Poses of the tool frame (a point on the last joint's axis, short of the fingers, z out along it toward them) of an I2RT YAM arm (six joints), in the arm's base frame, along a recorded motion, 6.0 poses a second.
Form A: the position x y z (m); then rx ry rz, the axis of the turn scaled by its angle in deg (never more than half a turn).
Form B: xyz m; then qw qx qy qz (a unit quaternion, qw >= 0). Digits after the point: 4 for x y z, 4 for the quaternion.
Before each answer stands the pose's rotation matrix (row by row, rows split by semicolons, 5 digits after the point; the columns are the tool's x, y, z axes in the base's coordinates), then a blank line. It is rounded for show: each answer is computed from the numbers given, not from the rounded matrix.
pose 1, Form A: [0.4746 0.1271 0.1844 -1.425 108.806 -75.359]
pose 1, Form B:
-0.67362 0.40587 0.61766; -0.43550 0.45724 -0.77542; -0.59714 -0.79133 -0.13125

[0.4746 0.1271 0.1844 0.4038 -0.0098 0.7520 -0.5208]
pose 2, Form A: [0.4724 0.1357 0.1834 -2.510 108.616 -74.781]
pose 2, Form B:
-0.66715 0.39591 0.63101; -0.44819 0.46327 -0.76453; -0.59502 -0.79286 -0.13163

[0.4724 0.1357 0.1834 0.4076 -0.0174 0.7520 -0.5177]
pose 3, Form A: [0.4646 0.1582 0.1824 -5.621 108.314 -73.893]
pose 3, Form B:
-0.65616 0.36474 0.66062; -0.48204 0.47096 -0.73880; -0.58060 -0.80322 -0.13321

[0.4646 0.1582 0.1824 0.4128 -0.0390 0.7517 -0.5128]
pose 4, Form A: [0.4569 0.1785 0.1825 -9.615 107.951 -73.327]
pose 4, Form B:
-0.64520 0.32359 0.69210; -0.52413 0.47164 -0.70912; -0.55589 -0.82027 -0.13470

[0.4569 0.1785 0.1825 0.4159 -0.0668 0.7503 -0.5096]
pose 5, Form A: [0.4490 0.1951 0.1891 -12.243 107.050 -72.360]
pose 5, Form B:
-0.62539 0.30079 0.72001; -0.55598 0.47567 -0.68164; -0.54752 -0.82660 -0.13024

[0.4490 0.1951 0.1891 0.4243 -0.0854 0.7469 -0.5048]
